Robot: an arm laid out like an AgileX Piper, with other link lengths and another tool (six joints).
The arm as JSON. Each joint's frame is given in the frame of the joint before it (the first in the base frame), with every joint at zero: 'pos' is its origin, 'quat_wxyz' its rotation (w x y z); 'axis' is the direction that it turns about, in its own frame. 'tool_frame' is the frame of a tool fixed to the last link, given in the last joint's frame.
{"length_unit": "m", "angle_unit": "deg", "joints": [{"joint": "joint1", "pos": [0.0, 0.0, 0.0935], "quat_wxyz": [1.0, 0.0, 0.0, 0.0], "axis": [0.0, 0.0, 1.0]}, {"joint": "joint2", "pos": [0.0, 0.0, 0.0], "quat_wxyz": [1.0, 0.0, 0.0, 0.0], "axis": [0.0, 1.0, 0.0]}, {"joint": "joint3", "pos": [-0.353, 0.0, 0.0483], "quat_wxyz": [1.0, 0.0, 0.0, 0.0], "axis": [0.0, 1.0, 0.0]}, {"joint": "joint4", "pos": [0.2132, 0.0, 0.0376], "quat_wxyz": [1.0, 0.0, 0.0, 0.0], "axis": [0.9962, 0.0, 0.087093]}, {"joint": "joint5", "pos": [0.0, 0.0, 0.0], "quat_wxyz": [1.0, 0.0, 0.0, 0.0], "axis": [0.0, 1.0, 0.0]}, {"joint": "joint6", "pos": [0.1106, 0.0, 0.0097], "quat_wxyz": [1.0, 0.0, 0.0, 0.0], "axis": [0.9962, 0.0, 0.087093]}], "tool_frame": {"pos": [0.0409, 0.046, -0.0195], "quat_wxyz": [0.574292, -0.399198, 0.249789, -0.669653]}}
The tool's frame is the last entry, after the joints.
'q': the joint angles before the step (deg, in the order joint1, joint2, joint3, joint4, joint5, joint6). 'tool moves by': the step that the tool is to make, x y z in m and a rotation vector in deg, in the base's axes. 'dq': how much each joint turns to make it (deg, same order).
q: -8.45, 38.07, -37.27, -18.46, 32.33, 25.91
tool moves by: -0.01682, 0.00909, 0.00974, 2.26, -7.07, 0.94
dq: 0.00, -5.37, 0.88, 3.21, -2.24, 0.17
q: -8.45, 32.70, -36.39, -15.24, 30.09, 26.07
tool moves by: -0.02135, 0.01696, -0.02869, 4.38, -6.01, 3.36
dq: 0.00, -7.66, 9.58, 8.00, -7.60, -2.64
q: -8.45, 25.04, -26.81, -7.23, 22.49, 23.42
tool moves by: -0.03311, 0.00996, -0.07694, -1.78, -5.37, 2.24
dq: -0.01, -14.31, 17.09, 3.98, -8.54, -4.98
